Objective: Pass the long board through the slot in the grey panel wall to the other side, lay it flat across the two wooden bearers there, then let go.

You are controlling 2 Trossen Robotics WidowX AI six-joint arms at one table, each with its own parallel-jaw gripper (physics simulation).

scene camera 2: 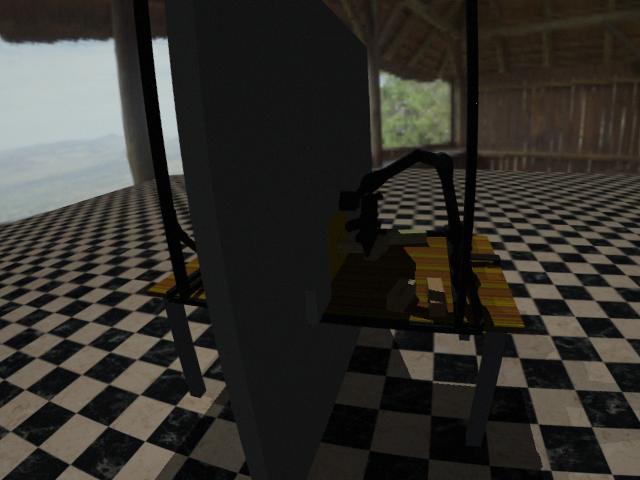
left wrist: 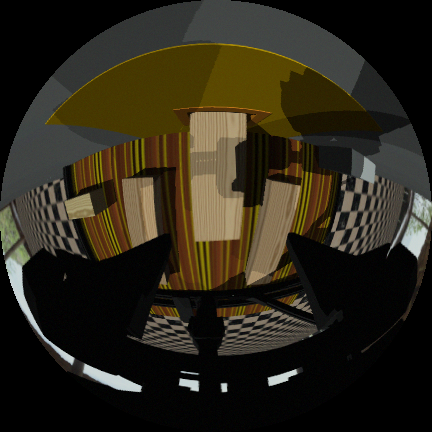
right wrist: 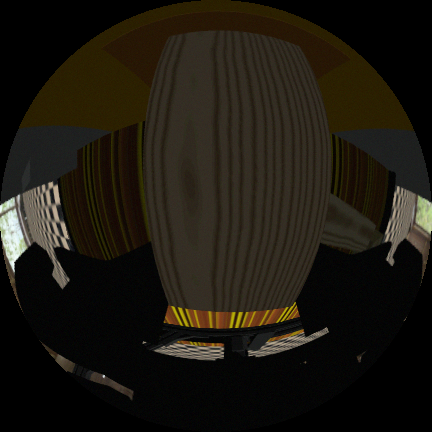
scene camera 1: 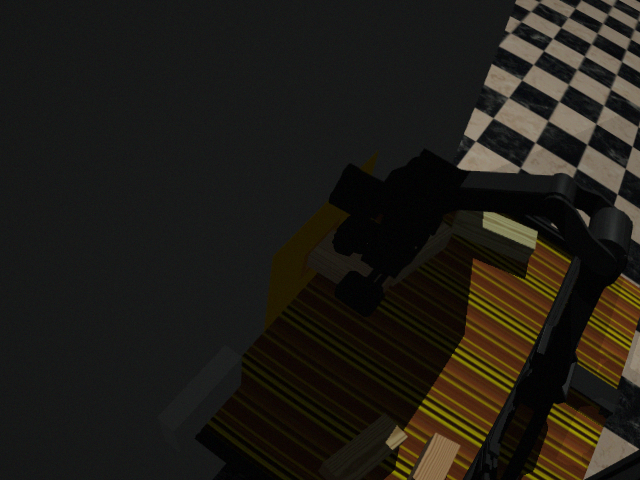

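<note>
The long wooden board runs through the slot in the grey panel wall. My right gripper is shut on the board near the wall, on its own side. In the left wrist view the board's far end sticks out of the slot, between two wooden bearers as seen from above; I cannot tell its height above them. My left gripper is open and empty, its fingers spread wide above the bearers' side.
A yellow surround frames the slot. A pale block stands at the left in the left wrist view. On the right arm's side, wooden blocks lie on the striped table. A grey block juts from the wall.
</note>
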